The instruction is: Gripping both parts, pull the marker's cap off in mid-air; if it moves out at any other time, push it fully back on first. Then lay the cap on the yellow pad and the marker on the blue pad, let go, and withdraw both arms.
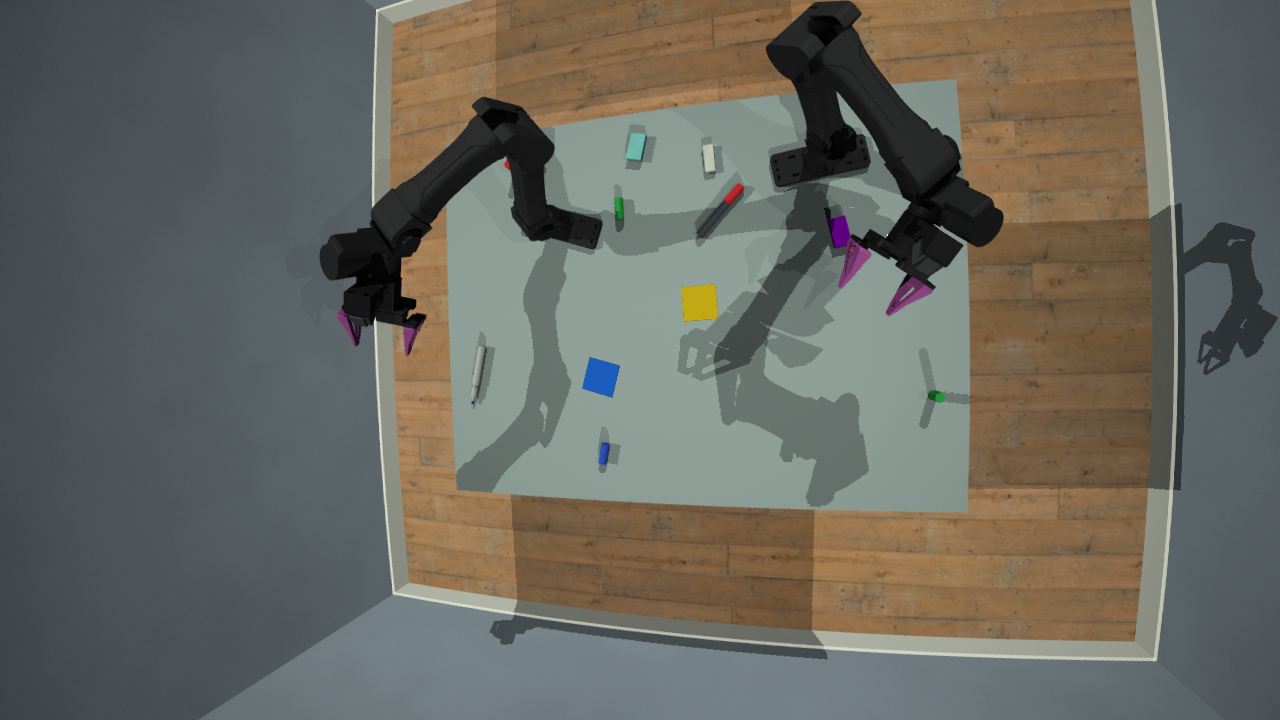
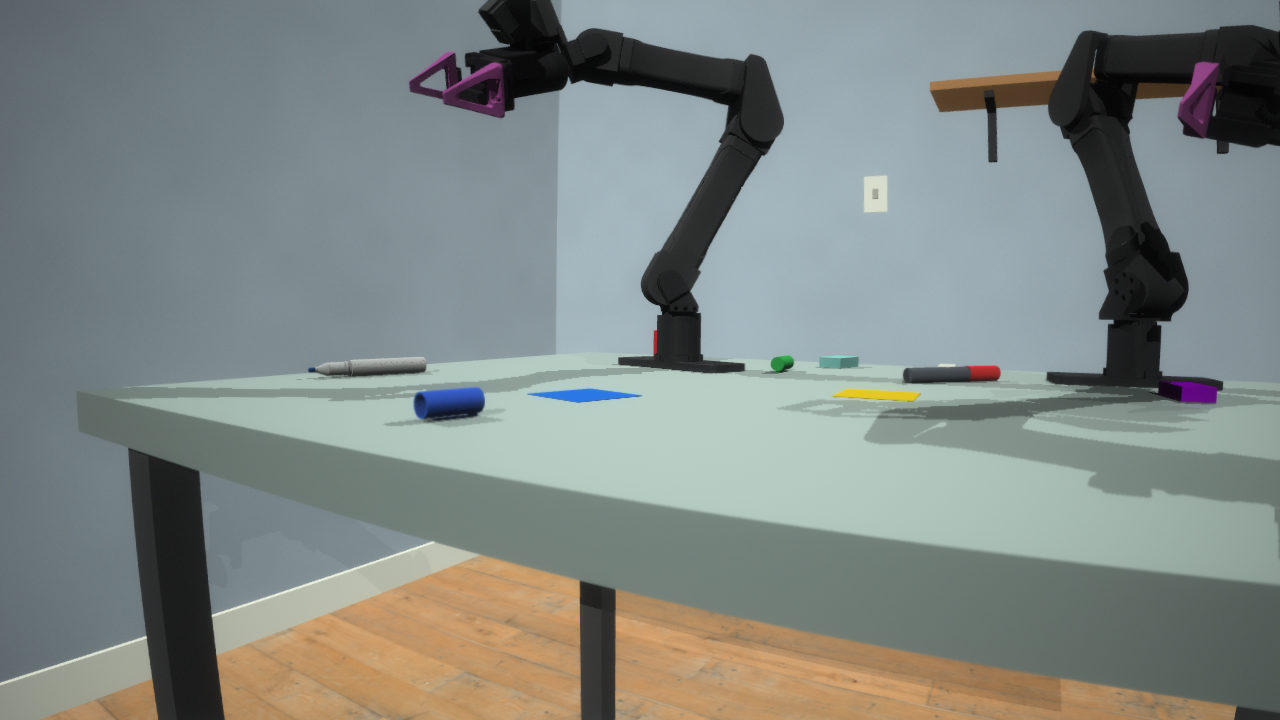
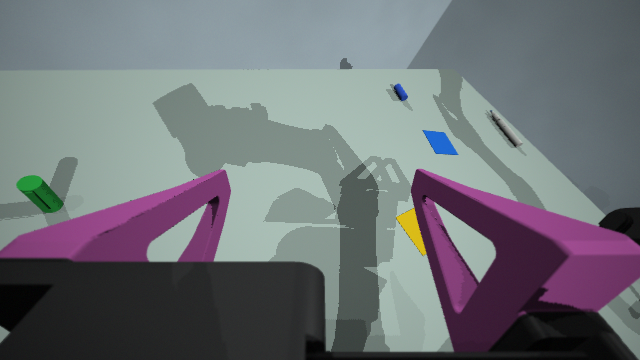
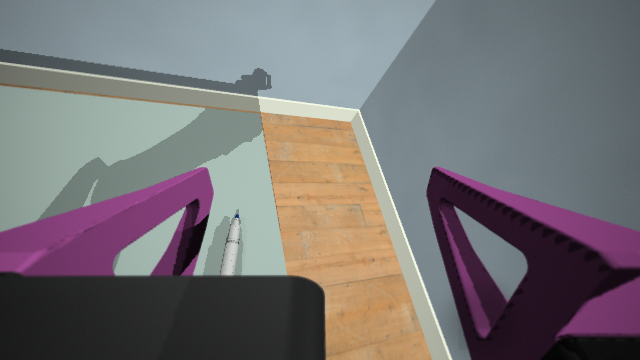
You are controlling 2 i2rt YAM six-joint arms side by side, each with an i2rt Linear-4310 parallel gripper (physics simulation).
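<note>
A whitish marker with a bare dark-blue tip lies at the table's left. A hollow blue cap lies apart from it, near the blue pad. A dark-grey rod with a red end lies behind the yellow pad. Both pads are bare. My left gripper is open and empty, high over the table's right side. My right gripper is open and empty, high beyond the left edge.
A purple block lies by the left arm. A teal block, a white block and a green cylinder lie between the arm bases. Another green cylinder stands at the right. A red object is mostly hidden.
</note>
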